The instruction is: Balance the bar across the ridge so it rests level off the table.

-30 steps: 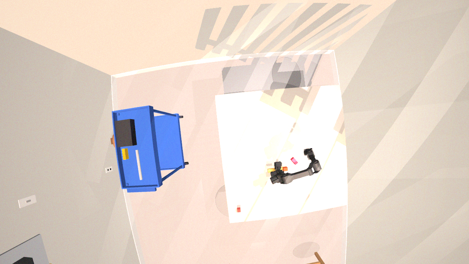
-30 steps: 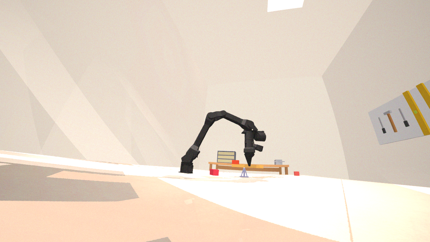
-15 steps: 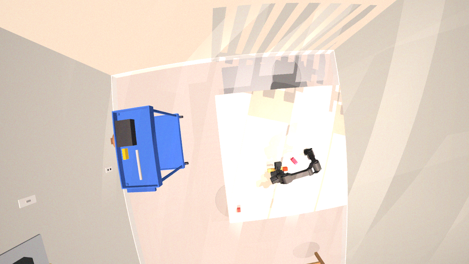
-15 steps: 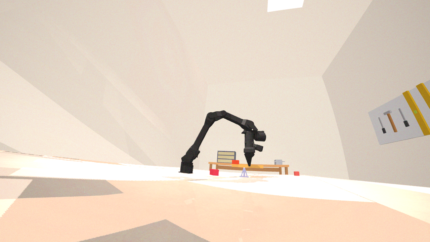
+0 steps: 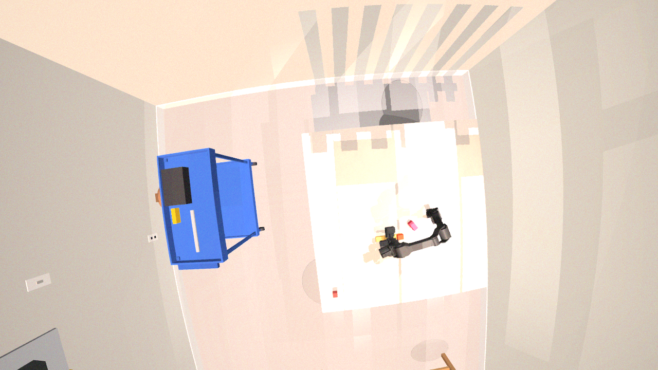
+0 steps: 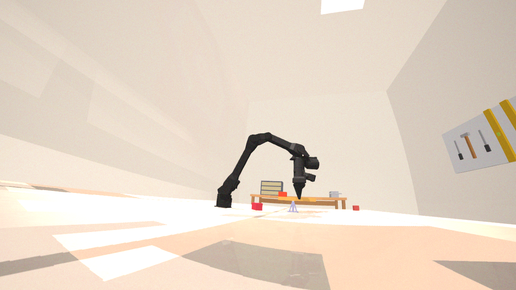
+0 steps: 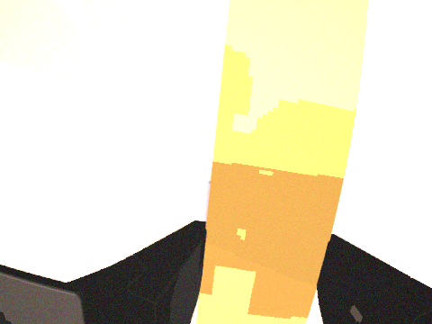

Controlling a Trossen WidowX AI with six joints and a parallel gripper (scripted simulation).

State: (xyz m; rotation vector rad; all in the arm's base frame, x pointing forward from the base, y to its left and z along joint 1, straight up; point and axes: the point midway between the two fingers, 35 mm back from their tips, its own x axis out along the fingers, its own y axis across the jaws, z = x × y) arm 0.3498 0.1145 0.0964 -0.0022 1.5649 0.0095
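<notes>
Right now the small ridge is 3 cm behind my gripper tip and 3 cm below it.
</notes>
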